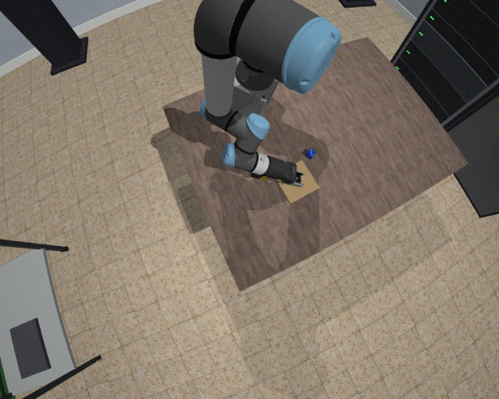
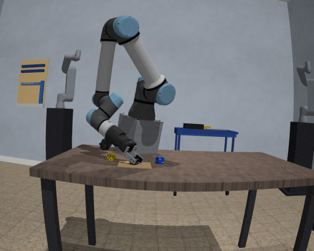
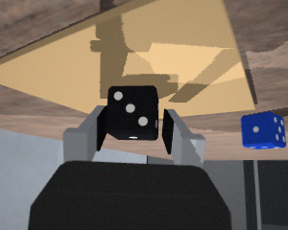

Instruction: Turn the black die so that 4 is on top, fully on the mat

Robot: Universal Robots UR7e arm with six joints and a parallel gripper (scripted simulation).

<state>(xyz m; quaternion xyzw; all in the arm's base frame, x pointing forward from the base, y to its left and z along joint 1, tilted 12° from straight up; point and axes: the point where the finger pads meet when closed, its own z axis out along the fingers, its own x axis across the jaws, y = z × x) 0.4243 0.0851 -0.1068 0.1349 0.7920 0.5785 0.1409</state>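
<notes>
Now: hand 10 mm to the left of the black die and 10 mm above it. The rest, counted from my hand: blue die 100 mm behind, 90 mm to the left, 10 mm below; tan mat 20 mm below; yellow die 60 mm behind, 130 mm to the right, 10 mm below.
</notes>
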